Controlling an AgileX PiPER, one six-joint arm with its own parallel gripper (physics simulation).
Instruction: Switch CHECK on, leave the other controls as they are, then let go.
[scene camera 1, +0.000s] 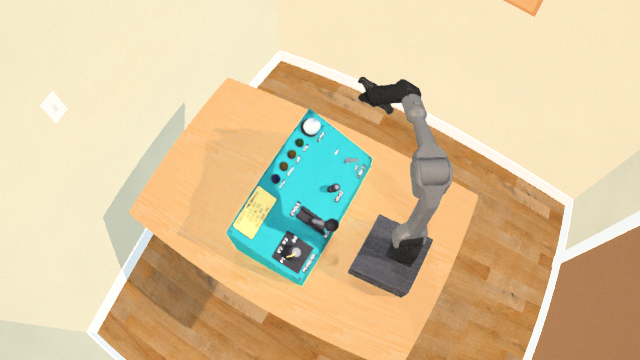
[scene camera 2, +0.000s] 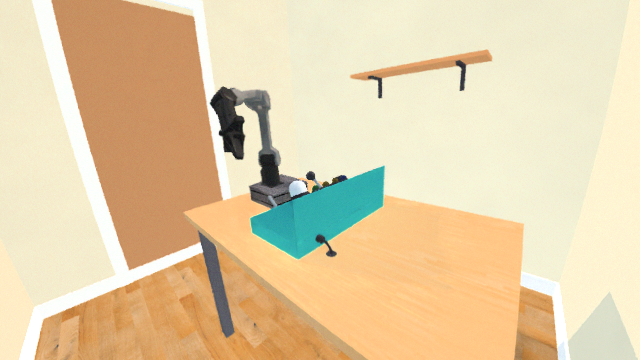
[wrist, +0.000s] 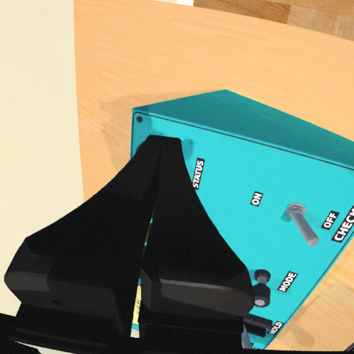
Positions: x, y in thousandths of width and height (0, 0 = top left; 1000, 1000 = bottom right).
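Observation:
I can see my gripper (scene camera 2: 374, 440), and the wrist view shows me my gripper (wrist: 459, 436) too. There is also a teal control panel (scene camera 1: 462, 521). Scene camera 2 shows the teal control panel (scene camera 2: 484, 612) as well, and in the wrist view I find the teal control panel (wrist: 713, 468) again.

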